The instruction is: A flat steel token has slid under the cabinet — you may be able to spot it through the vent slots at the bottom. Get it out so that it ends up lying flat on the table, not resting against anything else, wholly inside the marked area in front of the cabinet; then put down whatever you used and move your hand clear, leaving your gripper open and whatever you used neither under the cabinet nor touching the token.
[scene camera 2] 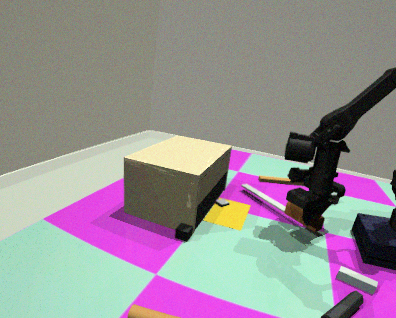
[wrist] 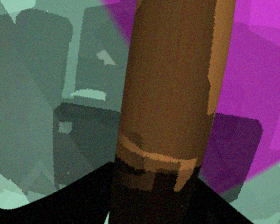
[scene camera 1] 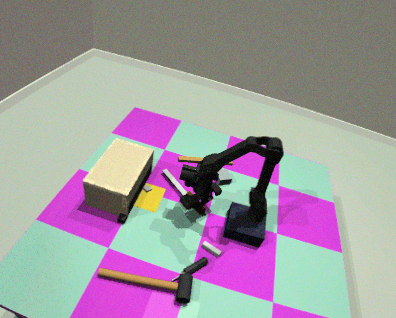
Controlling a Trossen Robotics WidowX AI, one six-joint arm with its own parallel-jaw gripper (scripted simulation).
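My gripper is holding a flat steel-bladed tool.
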